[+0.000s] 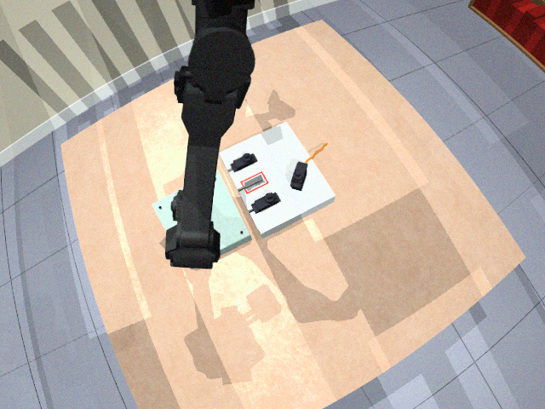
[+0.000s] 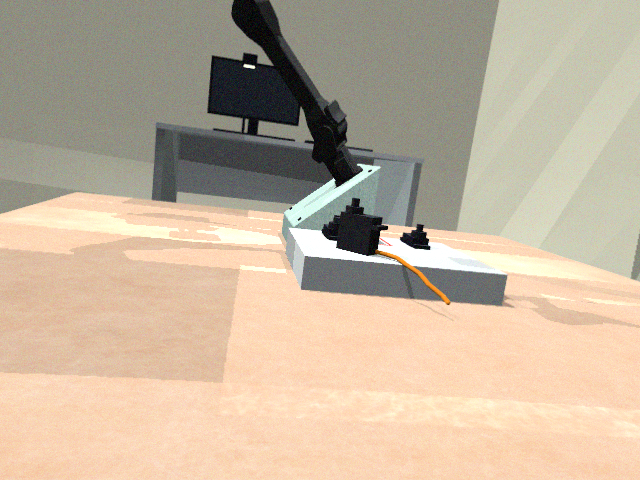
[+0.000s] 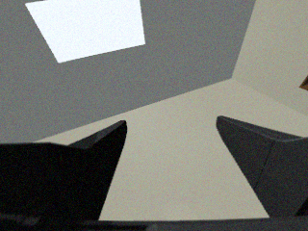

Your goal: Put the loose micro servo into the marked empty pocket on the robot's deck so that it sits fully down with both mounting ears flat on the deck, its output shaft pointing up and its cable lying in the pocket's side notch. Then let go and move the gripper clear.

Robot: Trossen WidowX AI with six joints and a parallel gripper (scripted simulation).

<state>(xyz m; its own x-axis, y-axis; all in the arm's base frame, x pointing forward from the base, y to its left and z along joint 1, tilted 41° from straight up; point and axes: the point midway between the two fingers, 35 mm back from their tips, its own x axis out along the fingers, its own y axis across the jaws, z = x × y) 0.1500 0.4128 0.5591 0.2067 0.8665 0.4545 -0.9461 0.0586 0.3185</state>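
The grey deck is 83 cm below my gripper tip, 9 cm to the left of it and 6 cm ahead of it.
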